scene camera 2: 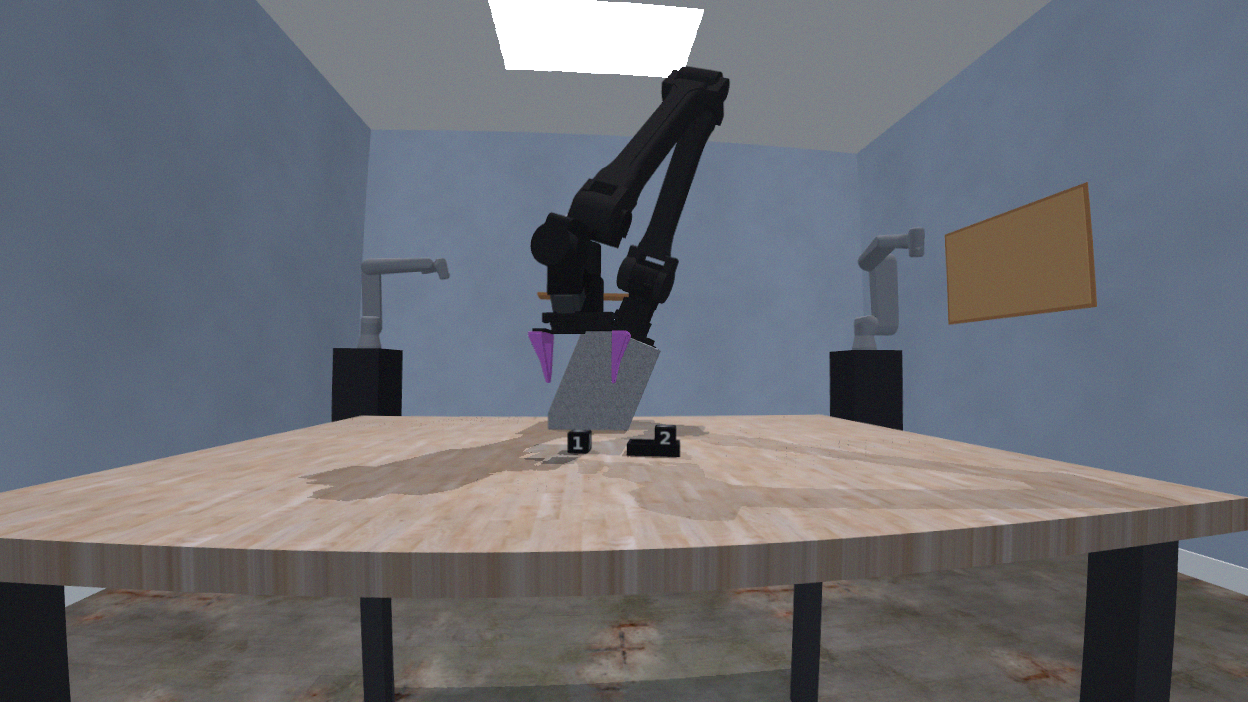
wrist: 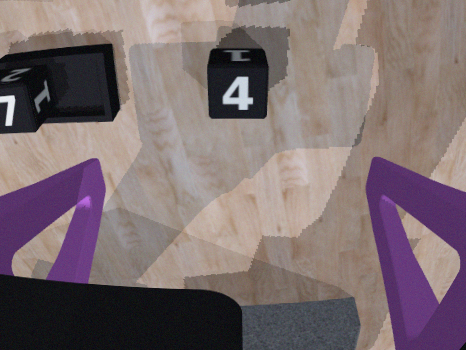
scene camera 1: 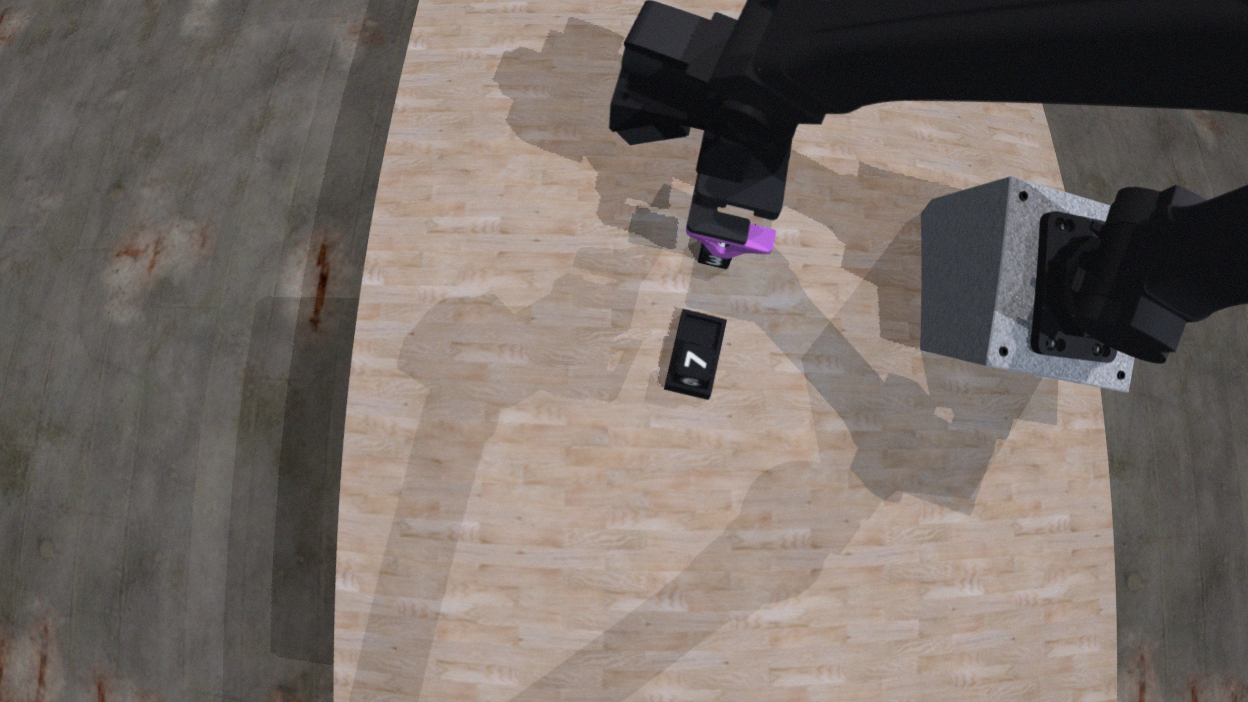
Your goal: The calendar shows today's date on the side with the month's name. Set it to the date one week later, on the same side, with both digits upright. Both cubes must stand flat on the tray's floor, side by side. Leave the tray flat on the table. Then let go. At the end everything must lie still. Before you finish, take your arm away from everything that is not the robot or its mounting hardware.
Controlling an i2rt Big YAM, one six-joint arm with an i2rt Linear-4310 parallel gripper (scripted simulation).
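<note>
A black tray is there for me to see, and so is my own gripper. Scene camera 2 gives me a sight of the gripper too, and so does the wrist view.
</note>
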